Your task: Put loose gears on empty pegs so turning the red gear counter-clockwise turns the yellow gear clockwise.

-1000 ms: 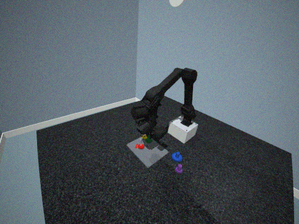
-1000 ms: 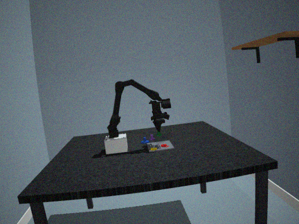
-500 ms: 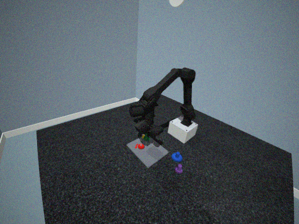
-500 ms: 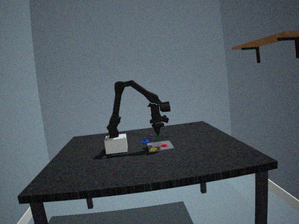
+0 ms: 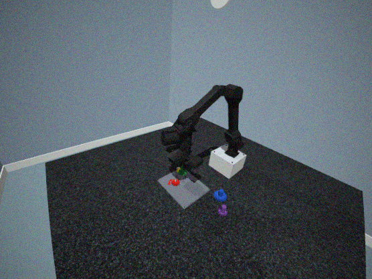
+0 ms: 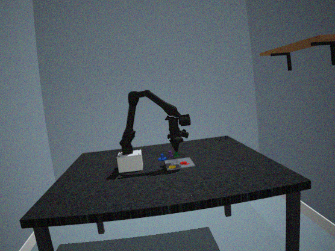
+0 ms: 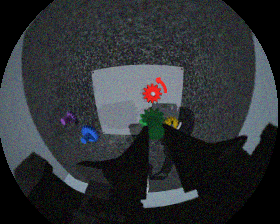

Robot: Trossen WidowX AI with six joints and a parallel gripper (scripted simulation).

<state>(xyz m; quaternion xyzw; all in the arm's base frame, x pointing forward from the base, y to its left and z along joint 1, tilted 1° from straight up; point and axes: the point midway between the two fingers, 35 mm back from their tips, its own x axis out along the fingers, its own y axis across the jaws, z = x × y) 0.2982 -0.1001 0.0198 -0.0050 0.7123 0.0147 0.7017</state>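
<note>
Now: the red gear 40 mm ahead of my gripper tip, 10 mm to the right of it and 70 mm below it. The rest, counted from my gripper tip: blue gear (70 mm behind, 190 mm to the left, 70 mm below); yellow gear (40 mm behind, 50 mm to the right, 70 mm below); green gear (10 mm below).
</note>
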